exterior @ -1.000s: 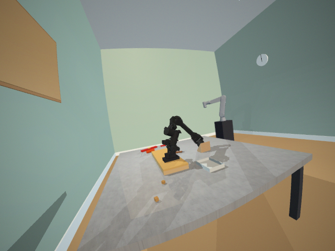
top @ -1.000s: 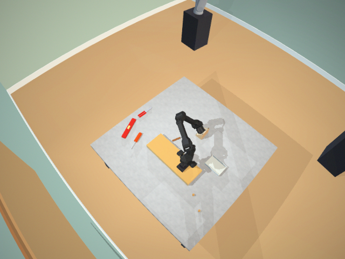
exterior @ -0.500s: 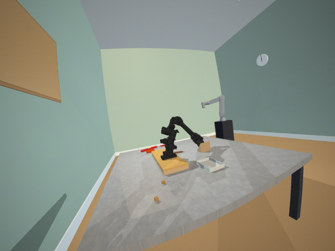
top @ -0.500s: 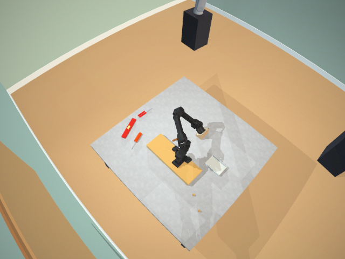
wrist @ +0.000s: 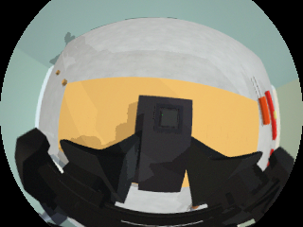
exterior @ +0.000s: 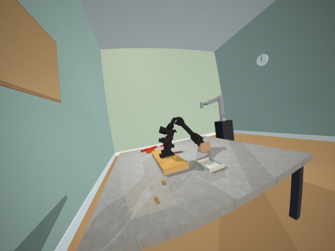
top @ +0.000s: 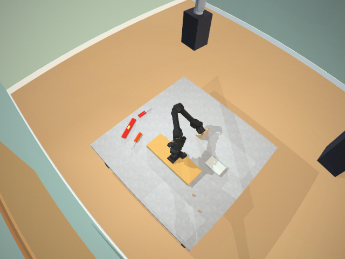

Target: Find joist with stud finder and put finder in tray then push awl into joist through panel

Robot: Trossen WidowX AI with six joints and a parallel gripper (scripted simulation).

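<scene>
Now: the white tray 290 mm to the left of my gripper tip, 250 mm behind it and 50 mm below it. From my gripper tip the other things lie so: black stud finder (20 mm above); then brown-handled awl (190 mm behind, 130 mm to the right, 60 mm below); then orange-handled screwdriver (360 mm to the right, 170 mm ahead, 50 mm below).
</scene>
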